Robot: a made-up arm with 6 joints.
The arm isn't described. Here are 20 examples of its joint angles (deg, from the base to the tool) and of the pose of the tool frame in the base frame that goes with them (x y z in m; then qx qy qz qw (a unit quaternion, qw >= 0)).
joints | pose
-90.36 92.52 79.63 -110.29 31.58 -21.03 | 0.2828 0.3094 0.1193 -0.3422 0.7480 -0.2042 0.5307
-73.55 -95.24 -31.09 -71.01 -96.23 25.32 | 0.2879 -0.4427 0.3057 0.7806 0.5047 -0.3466 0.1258
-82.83 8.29 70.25 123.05 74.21 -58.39 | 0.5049 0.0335 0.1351 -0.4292 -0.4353 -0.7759 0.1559
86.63 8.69 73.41 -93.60 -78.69 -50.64 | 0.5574 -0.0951 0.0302 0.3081 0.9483 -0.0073 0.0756
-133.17 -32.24 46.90 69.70 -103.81 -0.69 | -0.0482 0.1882 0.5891 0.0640 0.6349 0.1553 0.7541
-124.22 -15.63 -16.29 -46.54 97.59 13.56 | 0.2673 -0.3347 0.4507 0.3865 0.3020 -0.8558 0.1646
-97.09 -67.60 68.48 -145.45 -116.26 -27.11 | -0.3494 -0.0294 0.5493 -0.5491 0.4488 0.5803 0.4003
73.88 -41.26 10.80 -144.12 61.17 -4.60 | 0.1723 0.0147 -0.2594 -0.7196 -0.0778 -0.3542 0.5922
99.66 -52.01 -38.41 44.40 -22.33 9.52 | 0.1203 -0.6647 0.1602 0.8073 0.2848 -0.5088 0.0913
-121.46 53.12 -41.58 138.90 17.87 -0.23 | 0.1920 0.3382 0.1395 -0.4120 0.5158 -0.2139 0.7200
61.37 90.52 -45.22 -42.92 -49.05 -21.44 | 0.0024 0.1174 0.0201 -0.4730 0.2843 -0.0747 0.8306
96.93 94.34 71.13 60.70 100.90 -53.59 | 0.2542 -0.5909 0.4749 0.4405 0.4719 0.3952 0.6535
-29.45 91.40 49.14 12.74 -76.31 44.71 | -0.0673 0.0209 0.4878 0.3152 0.1632 0.2117 0.9106
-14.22 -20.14 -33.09 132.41 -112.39 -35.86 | -0.1320 0.1991 -0.1879 -0.7083 0.5551 -0.1398 0.4132
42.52 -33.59 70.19 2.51 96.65 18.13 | -0.1364 -0.0932 0.3520 0.0210 0.0670 0.0761 0.9946
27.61 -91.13 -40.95 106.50 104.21 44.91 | 0.5809 0.0126 0.0030 -0.3401 -0.0848 -0.8719 0.3420
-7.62 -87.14 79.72 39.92 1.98 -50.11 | -0.0277 -0.0740 0.3789 0.6927 -0.4014 -0.4356 0.4114
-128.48 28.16 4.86 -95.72 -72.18 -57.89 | -0.1432 -0.3258 -0.1450 -0.9353 0.1931 -0.2833 0.0873
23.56 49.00 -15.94 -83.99 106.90 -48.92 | 0.1626 -0.2660 0.6055 -0.3918 0.2629 0.8733 0.1214
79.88 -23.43 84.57 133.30 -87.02 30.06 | 0.0871 -0.7369 0.1319 -0.7394 -0.2079 0.6083 0.2001
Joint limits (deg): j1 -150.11..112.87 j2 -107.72..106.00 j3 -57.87..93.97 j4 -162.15..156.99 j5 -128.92..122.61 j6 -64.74..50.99
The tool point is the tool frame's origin. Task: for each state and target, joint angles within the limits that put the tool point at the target. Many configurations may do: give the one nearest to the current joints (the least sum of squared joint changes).
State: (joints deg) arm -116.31 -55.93 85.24 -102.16 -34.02 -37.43
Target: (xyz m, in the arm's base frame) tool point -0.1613 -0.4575 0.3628
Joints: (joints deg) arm -128.86 -58.10 67.98 -58.32 -43.01 -15.95
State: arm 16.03 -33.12 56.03 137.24 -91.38 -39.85
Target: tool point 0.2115 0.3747 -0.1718
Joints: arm -17.82 -12.50 26.38 138.49 -128.92 -39.86
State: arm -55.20 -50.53 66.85 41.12 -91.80 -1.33
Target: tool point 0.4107 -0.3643 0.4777
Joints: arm -42.76 -43.75 72.43 39.96 -100.03 -12.25
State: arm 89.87 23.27 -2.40 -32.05 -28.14 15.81
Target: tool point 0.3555 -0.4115 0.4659
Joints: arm 83.88 7.58 0.03 -9.88 -27.45 47.50
